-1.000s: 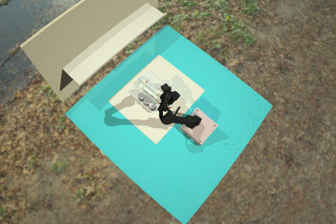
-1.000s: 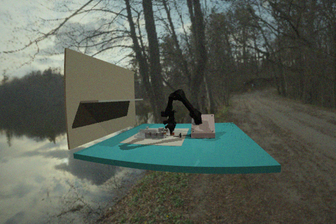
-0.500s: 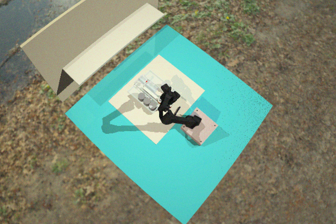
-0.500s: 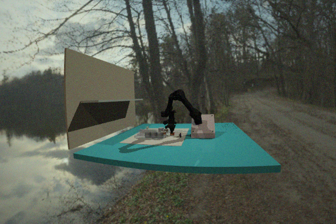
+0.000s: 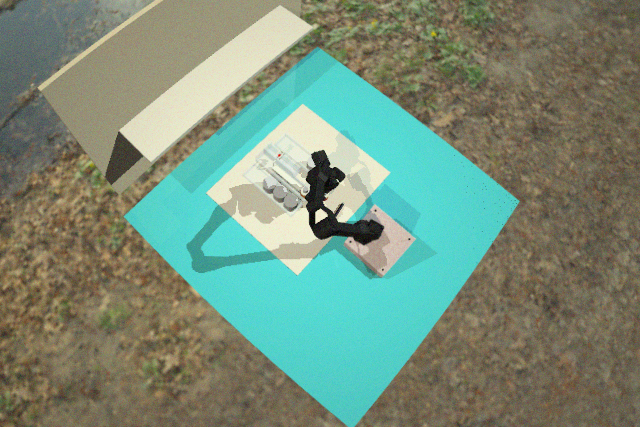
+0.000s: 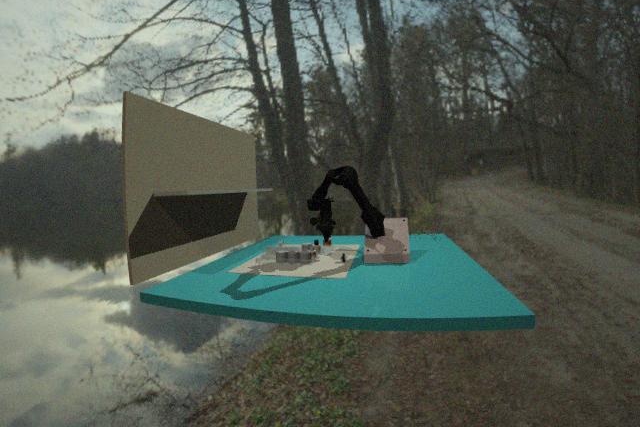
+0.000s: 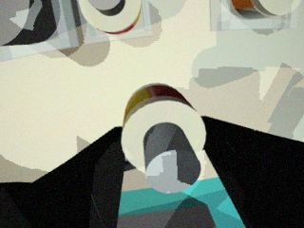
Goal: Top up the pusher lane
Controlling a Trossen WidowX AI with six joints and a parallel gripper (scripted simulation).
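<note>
Now: gripper tip 230 mm short of the lane rack, 30 mm to the left of it and 70 mm above it. Also, from my gripper tip: tan shelf wall 690 mm ahead, 90 mm to the right, 310 mm above.
</note>
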